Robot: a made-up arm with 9 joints. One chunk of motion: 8 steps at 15 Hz.
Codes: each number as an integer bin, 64 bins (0 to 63) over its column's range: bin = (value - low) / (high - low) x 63, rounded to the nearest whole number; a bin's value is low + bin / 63 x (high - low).
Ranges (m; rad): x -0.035..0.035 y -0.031..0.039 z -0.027..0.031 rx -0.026..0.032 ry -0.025..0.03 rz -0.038..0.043
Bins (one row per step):
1: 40 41 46 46 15 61
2: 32 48 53 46 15 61
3: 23 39 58 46 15 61
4: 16 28 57 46 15 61
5: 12 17 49 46 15 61
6: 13 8 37 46 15 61
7: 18 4 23 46 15 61
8: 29 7 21 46 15 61
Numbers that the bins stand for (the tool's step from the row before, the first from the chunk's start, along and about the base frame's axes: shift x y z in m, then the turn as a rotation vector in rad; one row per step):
1: 0.00944 0.01456 0.01535 0.01635 -0.01190 0.04043
2: 0.00056 0.02233 0.02179 0.01635 -0.01190 0.04043
3: -0.00944 0.01233 0.02640 0.01635 -0.01190 0.04043
4: -0.01722 0.00011 0.02548 0.01635 -0.01190 0.04043
5: -0.02167 -0.01211 0.01811 0.01635 -0.01190 0.04043
6: -0.02056 -0.02211 0.00706 0.01635 -0.01190 0.04043
7: -0.01500 -0.02656 -0.00583 0.01635 -0.01190 0.04043
8: -0.00278 -0.02322 -0.00767 0.01635 -0.01190 0.04043

